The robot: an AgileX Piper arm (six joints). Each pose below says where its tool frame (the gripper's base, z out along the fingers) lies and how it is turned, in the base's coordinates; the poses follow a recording.
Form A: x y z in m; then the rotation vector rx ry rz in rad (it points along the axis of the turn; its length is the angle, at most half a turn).
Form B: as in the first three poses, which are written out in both.
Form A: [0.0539 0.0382 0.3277 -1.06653 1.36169 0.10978]
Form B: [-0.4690 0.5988 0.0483 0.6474 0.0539 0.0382 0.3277]
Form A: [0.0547 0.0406 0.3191 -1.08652 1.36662 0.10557]
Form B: [-0.4766 0.5995 0.0463 0.6413 0.0547 0.0406 0.3191]
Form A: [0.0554 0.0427 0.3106 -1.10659 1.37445 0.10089]
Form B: [-0.4840 0.6012 0.0441 0.6343 0.0554 0.0427 0.3106]
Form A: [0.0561 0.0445 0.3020 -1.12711 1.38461 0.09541]
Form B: [-0.4914 0.6037 0.0416 0.6263 0.0561 0.0445 0.3020]
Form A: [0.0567 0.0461 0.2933 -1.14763 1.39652 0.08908]
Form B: [-0.4987 0.6068 0.0387 0.6178 0.0567 0.0461 0.2933]
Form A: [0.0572 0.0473 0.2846 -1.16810 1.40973 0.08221]
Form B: [-0.5057 0.6103 0.0356 0.6087 0.0572 0.0473 0.2846]
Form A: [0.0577 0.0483 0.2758 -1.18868 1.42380 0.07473]
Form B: [-0.5126 0.6140 0.0322 0.5993 0.0577 0.0483 0.2758]
